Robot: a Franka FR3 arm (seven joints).
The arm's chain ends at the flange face. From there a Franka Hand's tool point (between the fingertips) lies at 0.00 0.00 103.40 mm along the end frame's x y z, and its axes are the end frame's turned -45 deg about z.
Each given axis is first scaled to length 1.
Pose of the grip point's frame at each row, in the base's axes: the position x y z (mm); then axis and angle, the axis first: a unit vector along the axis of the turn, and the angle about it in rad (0 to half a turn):
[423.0 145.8 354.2 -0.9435 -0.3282 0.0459 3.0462]
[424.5 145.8 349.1 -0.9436 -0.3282 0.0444 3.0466]
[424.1 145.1 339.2 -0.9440 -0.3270 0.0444 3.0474]
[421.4 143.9 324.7 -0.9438 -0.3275 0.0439 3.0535]
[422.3 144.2 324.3 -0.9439 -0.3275 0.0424 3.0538]
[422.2 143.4 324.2 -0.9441 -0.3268 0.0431 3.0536]
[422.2 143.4 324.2 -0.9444 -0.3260 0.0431 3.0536]
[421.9 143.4 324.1 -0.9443 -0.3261 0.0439 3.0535]
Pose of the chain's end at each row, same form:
[435.2 139.6 456.7 -0.9965 0.0578 0.0606 3.0886]
[436.4 139.6 451.6 -0.9966 0.0578 0.0592 3.0878]
[435.9 138.9 441.7 -0.9965 0.0591 0.0590 3.0885]
[432.9 138.3 427.3 -0.9966 0.0586 0.0574 3.0938]
[433.5 138.5 426.9 -0.9967 0.0586 0.0559 3.0929]
[433.6 137.7 426.8 -0.9966 0.0593 0.0566 3.0933]
[433.6 137.7 426.8 -0.9966 0.0602 0.0566 3.0933]
[433.4 137.8 426.7 -0.9965 0.0601 0.0574 3.0938]

